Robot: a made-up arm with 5 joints.
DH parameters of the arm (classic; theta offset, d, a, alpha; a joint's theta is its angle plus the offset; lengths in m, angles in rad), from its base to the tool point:
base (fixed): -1.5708 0.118 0 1.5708
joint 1: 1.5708 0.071 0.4 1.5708
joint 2: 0 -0.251 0.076 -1.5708
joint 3: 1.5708 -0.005 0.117 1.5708
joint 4: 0 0.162 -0.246 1.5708
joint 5: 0 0.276 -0.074 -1.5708
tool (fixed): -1.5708 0.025 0 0
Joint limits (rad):
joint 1: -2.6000..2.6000
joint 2: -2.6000..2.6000
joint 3: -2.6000..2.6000
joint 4: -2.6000..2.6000
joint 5: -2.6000..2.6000
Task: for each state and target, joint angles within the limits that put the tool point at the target. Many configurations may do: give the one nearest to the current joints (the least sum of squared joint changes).
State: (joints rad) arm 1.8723 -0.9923 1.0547 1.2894 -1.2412
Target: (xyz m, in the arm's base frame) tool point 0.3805 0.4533 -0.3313
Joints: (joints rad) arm 1.4871 -0.5315 0.3705 0.8668 -1.0615
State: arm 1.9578 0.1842 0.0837 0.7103 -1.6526
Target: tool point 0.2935 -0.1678 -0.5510
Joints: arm 2.4540 -0.3683 0.6176 0.9120 -1.7937
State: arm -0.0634 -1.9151 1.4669 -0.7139 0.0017
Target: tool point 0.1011 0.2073 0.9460
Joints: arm -0.3676 -1.3370 1.8461 -1.3604 -0.0047
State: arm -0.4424 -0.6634 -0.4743 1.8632 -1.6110
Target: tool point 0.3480 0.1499 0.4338
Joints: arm -0.8559 -1.5027 -0.5302 1.0103 -1.6510
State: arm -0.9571 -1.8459 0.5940 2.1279 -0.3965
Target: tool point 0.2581 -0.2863 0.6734
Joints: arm -1.8916 -1.5254 -0.0590 1.5279 -0.4550
